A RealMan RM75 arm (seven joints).
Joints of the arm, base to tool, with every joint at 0 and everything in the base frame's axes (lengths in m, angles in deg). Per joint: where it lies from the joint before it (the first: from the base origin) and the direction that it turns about. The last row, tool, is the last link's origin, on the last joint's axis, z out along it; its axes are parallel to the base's.
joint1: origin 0 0 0.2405 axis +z
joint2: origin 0 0 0 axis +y
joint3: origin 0 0 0.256 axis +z
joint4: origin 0 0 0 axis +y
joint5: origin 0 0 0.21 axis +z
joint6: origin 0 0 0 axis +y
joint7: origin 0 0 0.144 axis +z
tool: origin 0 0 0
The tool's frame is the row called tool.
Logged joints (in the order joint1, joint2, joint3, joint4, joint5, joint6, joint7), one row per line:
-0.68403 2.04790 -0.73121 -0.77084 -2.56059 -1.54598 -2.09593
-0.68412 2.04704 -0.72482 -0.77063 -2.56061 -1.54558 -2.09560
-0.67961 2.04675 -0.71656 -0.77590 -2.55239 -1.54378 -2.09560
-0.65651 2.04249 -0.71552 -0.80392 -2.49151 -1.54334 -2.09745
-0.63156 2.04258 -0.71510 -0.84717 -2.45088 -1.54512 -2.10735
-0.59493 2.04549 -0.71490 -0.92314 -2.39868 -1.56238 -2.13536
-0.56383 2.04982 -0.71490 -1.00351 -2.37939 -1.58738 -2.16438
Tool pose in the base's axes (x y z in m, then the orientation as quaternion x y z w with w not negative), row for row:
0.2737 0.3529 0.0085 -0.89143 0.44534 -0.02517 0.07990
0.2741 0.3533 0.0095 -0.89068 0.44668 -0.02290 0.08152
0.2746 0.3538 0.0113 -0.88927 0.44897 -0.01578 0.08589
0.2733 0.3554 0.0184 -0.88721 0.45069 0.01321 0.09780
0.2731 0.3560 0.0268 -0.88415 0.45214 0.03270 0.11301
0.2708 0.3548 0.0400 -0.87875 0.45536 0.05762 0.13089
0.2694 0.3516 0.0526 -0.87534 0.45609 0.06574 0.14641
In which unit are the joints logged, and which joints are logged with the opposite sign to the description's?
The joints are logged in radians. Opposite sign: joint1, joint7.
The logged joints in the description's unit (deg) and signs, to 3 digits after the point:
39.192 117.336 -41.895 -44.166 -146.711 -88.578 120.088
39.197 117.287 -41.529 -44.154 -146.712 -88.555 120.069
38.939 117.270 -41.056 -44.456 -146.241 -88.452 120.069
37.615 117.026 -40.996 -46.061 -142.753 -88.427 120.175
36.186 117.031 -40.972 -48.539 -140.425 -88.529 120.742
34.087 117.198 -40.961 -52.892 -137.434 -89.518 122.347
32.305 117.446 -40.961 -57.497 -136.329 -90.950 124.010

